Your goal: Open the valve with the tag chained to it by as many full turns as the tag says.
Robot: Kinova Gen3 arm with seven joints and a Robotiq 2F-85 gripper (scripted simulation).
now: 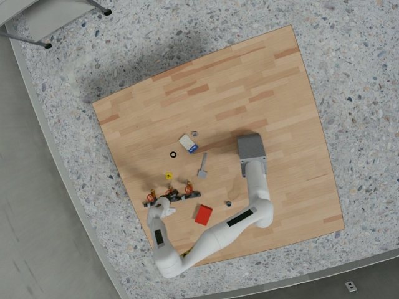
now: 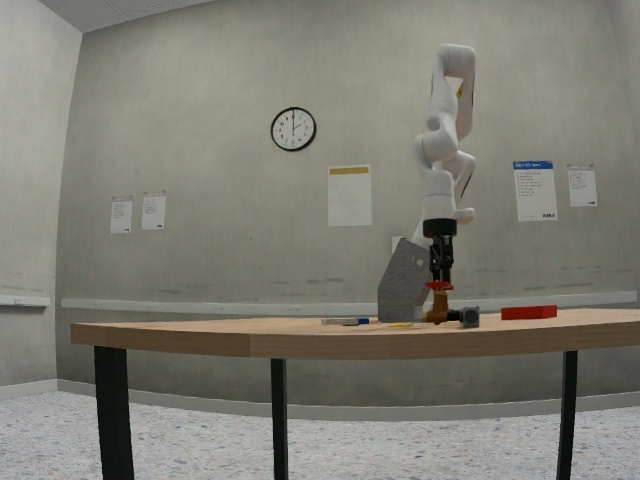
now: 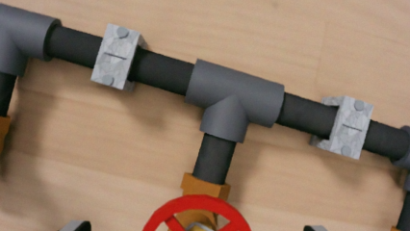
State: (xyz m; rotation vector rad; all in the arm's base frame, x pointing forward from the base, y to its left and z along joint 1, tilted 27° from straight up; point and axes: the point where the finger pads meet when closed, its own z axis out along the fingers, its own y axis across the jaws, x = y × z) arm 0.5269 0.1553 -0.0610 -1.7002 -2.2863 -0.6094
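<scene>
The yellow tag is 1 cm behind my hand, 9 cm to the right of it and 8 cm below it. Also, from my hand: red block (16 cm behind, 20 cm to the left, 7 cm below); grey scraper (23 cm behind, 10 cm to the right, 8 cm below); blue box (17 cm behind, 27 cm to the right, 7 cm below).
</scene>
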